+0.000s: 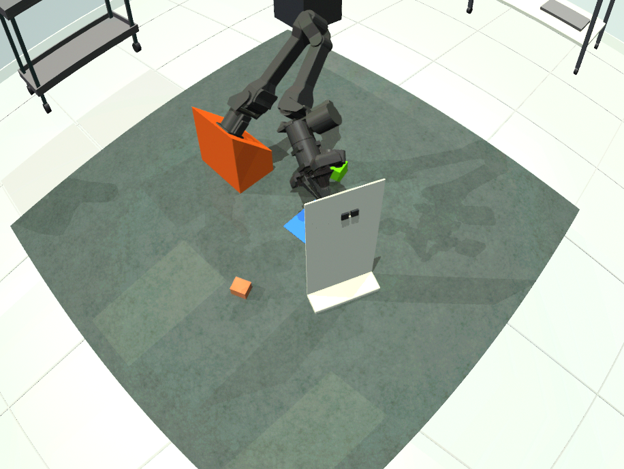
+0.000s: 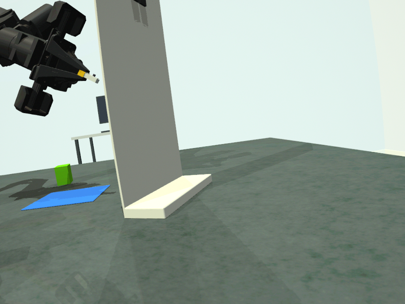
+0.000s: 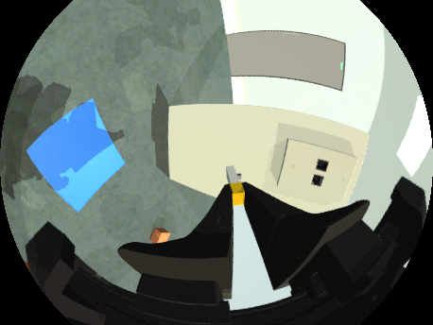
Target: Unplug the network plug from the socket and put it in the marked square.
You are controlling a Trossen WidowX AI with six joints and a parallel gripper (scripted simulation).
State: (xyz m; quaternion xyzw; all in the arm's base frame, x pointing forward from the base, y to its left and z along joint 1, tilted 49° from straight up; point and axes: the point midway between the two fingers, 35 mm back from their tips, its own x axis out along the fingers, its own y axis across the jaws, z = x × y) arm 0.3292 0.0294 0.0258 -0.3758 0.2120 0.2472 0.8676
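Right now my gripper tip is 19 cm above the blue marked square, 8 cm past it and 3 cm to the right of it. The rest, counted from my gripper tip: upright panel: 10 cm ahead, 3 cm to the right, 2 cm below; network plug: right at my gripper tip.
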